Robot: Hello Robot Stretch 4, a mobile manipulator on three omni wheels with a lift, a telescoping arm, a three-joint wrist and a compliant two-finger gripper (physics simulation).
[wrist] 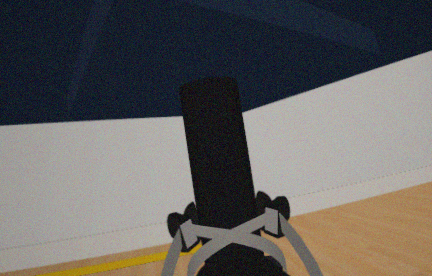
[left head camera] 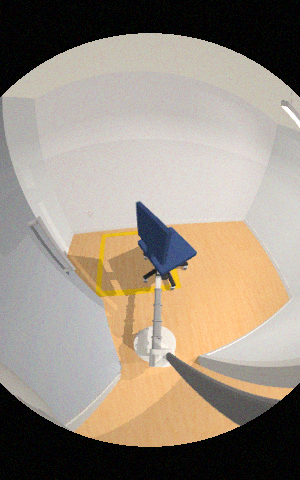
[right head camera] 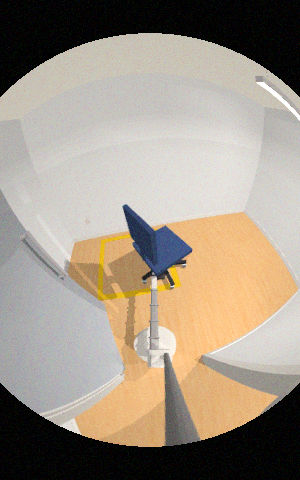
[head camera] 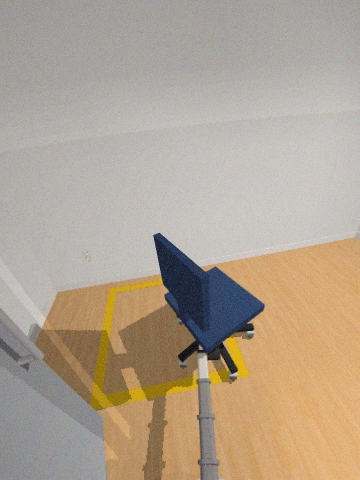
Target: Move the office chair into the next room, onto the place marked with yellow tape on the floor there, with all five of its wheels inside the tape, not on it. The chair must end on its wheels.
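Frame: origin at the robot's base, x ahead, y left, z up, level; metres.
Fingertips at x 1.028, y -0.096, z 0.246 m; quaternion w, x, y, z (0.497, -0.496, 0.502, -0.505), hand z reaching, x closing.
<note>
A point is followed by its place in that frame.
The blue office chair (head camera: 235,302) {x 0.957, y -0.242, z 0.442 m} (left head camera: 179,251) {x 0.923, y -0.225, z 0.442 m} (right head camera: 172,248) {x 0.942, y -0.211, z 0.442 m} stands upright across the right part of the yellow tape outline (head camera: 103,345) {x 0.942, y 0.810, z -0.027 m} (left head camera: 101,265) {x 0.960, y 0.782, z -0.029 m} (right head camera: 102,270) {x 0.953, y 0.772, z -0.030 m} (wrist: 115,262) {x 1.689, y 0.314, z -0.027 m}. In the head view two wheels are inside the tape. The front wheel (head camera: 233,376) {x 0.671, y -0.201, z 0.037 m} is at the near strip by the right corner, and the right wheel (head camera: 250,334) {x 0.970, y -0.390, z 0.027 m} is outside the right strip. The fifth wheel is hidden. In the wrist view my gripper (wrist: 229,211) {x 1.028, y -0.096, z 0.246 m} is shut on the chair's black column (wrist: 217,150) {x 0.967, y -0.092, z 0.306 m}, low under the seat. The seat hides my gripper in the head views.
A grey door panel (head camera: 50,425) {x 0.279, y 0.575, z 0.624 m} (left head camera: 55,305) {x 0.144, y 0.519, z 0.976 m} (right head camera: 55,330) {x 0.031, y 0.473, z 0.934 m} with a handle (left head camera: 50,245) {x 0.435, y 0.638, z 1.068 m} (right head camera: 42,255) {x 0.425, y 0.633, z 1.074 m} stands close on the left. A wall end (left head camera: 225,364) {x -0.212, y -0.500, z 0.566 m} (right head camera: 230,364) {x -0.193, y -0.503, z 0.654 m} is at the right of my base (left head camera: 142,345) {x -0.019, y 0.115, z 0.187 m} (right head camera: 142,345) {x -0.012, y 0.113, z 0.187 m}. The back wall (head camera: 175,200) {x 1.840, y 0.150, z 0.826 m} is behind the tape.
</note>
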